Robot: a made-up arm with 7 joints.
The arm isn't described. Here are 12 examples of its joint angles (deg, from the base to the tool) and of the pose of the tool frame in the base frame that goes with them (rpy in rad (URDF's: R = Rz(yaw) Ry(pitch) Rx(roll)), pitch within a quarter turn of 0, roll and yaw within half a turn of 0; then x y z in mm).
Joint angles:
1: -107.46 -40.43 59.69 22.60 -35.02 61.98 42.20
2: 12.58 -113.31 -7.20 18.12 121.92 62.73 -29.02
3: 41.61 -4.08 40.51 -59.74 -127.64 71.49 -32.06
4: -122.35 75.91 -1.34 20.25 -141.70 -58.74 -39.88
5: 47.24 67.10 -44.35 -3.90 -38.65 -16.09 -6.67
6: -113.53 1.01 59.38 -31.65 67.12 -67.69 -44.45
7: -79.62 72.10 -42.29 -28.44 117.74 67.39 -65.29
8: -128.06 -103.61 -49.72 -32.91 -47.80 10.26 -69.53
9: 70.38 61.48 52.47 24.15 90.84 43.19 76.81
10: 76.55 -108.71 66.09 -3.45 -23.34 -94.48 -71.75
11: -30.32 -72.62 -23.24 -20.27 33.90 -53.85 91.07
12: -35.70 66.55 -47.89 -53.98 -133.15 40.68 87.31
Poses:
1: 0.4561 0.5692 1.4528 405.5 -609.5 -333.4
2: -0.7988 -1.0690 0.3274 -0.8 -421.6 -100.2
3: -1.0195 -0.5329 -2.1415 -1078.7 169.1 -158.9
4: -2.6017 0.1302 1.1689 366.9 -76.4 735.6
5: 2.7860 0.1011 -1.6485 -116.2 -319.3 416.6
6: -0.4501 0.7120 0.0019 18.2 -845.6 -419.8
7: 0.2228 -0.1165 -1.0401 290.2 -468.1 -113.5
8: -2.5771 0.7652 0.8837 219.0 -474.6 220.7
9: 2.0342 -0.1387 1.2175 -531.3 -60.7 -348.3
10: -1.9472 -0.2161 0.4251 199.1 -591.0 57.8
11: 2.3930 0.6466 3.0197 -188.3 -226.8 -527.1
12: -1.2209 -0.3327 1.9357 -381.5 -854.8 712.2
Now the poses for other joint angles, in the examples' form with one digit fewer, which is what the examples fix.
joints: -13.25 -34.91 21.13 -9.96 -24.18 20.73 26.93
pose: -0.341 0.598 0.335 -285 -791 -74
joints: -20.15 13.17 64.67 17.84 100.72 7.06 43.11
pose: 0.248 -0.392 -2.975 -561 -121 -124
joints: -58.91 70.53 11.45 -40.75 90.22 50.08 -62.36
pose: -0.618 -0.169 -1.544 -143 -700 -115
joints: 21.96 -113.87 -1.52 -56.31 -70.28 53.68 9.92
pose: -0.265 -0.136 -2.170 -586 303 -101
